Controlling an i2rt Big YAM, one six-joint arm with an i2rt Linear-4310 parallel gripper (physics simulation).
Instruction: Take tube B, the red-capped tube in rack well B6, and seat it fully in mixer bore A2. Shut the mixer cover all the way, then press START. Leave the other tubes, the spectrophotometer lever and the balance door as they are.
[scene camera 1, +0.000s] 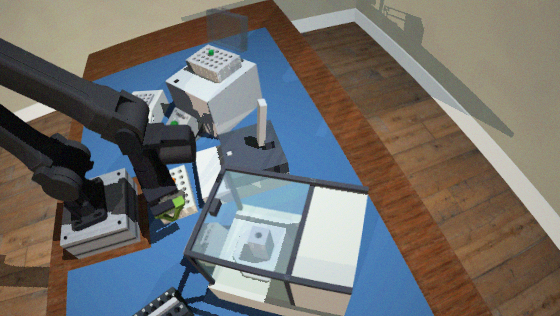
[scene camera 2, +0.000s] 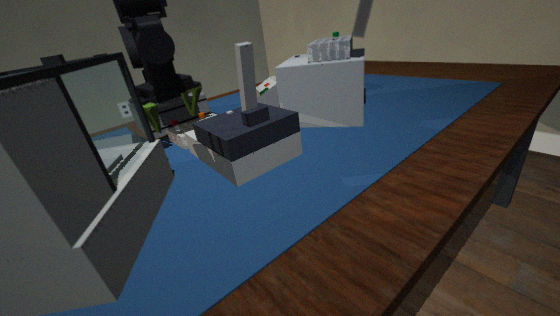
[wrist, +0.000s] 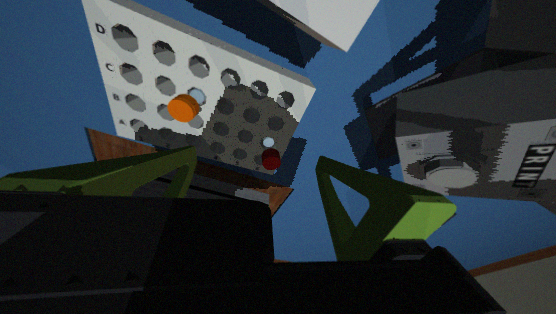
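Where they show: gripper, between the fingertips: (scene camera 1: 166, 204) (scene camera 2: 176, 123) (wrist: 260, 158); arm's base, origin of its link: (scene camera 1: 89, 205) (scene camera 2: 165, 97).
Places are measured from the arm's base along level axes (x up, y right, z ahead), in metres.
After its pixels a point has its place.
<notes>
The red-capped tube (scene camera 2: 174, 122) {x -0.022, y 0.074, z 0.190 m} (wrist: 271, 159) {x -0.019, y 0.071, z 0.188 m} stands in the corner well of the white rack (scene camera 1: 192, 211) {x -0.063, y 0.088, z 0.224 m} (wrist: 95, 47) {x -0.043, y -0.041, z 0.218 m}, which is partly in shade. Its cap shows between my fingers in scene camera 2; I cannot make it out in scene camera 1. My gripper (scene camera 1: 171, 212) {x -0.030, y 0.064, z 0.178 m} (wrist: 260, 158) {x -0.030, y 0.064, z 0.178 m} is open and empty, over the red-cap end of the rack. The mixer, a white box (scene camera 1: 235, 105) {x -0.011, y -0.136, z 0.425 m} (scene camera 2: 320, 95) {x -0.002, y -0.142, z 0.437 m}, carries a bored block (scene camera 1: 220, 72) {x 0.089, y -0.161, z 0.413 m} (scene camera 2: 330, 50) {x 0.082, y -0.176, z 0.445 m} with a green-capped tube. Its clear cover (scene camera 1: 227, 30) {x 0.138, y -0.270, z 0.478 m} (scene camera 2: 362, 17) {x 0.134, y -0.199, z 0.501 m} stands raised. A panel (scene camera 1: 186, 118) {x 0.006, y -0.142, z 0.292 m} with a green button sits beside it.
An orange-capped tube (scene camera 2: 201, 115) {x -0.022, y 0.016, z 0.212 m} (wrist: 183, 108) {x -0.019, y 0.014, z 0.209 m} stands in the same rack. A dark-topped box (scene camera 1: 245, 160) {x 0.007, y 0.068, z 0.379 m} (scene camera 2: 230, 130) {x 0.007, y 0.090, z 0.430 m} with an upright lever (scene camera 1: 261, 122) {x 0.083, y 0.056, z 0.434 m} (scene camera 2: 246, 75) {x 0.083, y 0.050, z 0.445 m} stands near it. The glass-sided balance (scene camera 1: 330, 235) {x 0.130, y 0.360, z 0.418 m} is beside the rack; a PRINT label (wrist: 534, 165) {x 0.004, y 0.204, z 0.243 m} shows at right in the wrist view.
</notes>
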